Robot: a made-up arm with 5 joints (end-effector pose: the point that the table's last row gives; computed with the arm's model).
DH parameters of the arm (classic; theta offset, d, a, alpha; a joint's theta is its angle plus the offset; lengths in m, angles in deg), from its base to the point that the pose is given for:
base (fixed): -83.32 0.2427 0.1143 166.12
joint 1: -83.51 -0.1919 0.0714 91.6
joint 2: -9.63 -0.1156 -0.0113 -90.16
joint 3: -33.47 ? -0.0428 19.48
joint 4: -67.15 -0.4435 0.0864 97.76
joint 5: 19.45 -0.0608 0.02 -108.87
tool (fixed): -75.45 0.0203 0 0
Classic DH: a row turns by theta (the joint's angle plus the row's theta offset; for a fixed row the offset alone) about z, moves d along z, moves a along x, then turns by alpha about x.
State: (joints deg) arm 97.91 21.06 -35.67 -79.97 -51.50
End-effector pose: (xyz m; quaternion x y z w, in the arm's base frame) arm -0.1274 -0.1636 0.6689 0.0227 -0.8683 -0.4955 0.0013
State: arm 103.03 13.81 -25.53 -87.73 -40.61
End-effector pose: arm -0.1366 -0.0962 0.6632 0.0053 0.9411 0.3327 0.0592
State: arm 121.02 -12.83 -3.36 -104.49 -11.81
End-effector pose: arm -0.0901 0.0824 0.5786 0.0663 0.9706 -0.2157 0.0839
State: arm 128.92 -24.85 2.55 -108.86 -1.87
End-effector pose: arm -0.0542 0.1250 0.5250 0.0681 0.9077 -0.4130 0.0297
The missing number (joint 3, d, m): 0.2499
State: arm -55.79 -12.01 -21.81 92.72 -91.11
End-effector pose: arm 0.4194 -0.0580 0.5425 -0.3629 -0.7138 -0.5828 0.1385
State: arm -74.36 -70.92 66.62 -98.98 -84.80
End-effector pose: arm 0.0730 -0.2816 0.3015 -0.7195 0.2311 0.6485 0.0912
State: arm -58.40 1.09 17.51 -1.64 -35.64
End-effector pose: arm 0.2938 -0.0994 0.5536 0.2392 -0.8900 -0.3306 0.2036
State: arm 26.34 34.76 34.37 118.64 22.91
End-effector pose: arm -0.0104 -0.4530 0.5603 -0.7681 0.0398 0.3337 0.5450
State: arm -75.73 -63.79 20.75 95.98 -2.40
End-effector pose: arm 0.3970 -0.2023 0.4226 -0.2879 -0.8541 -0.3700 0.2253
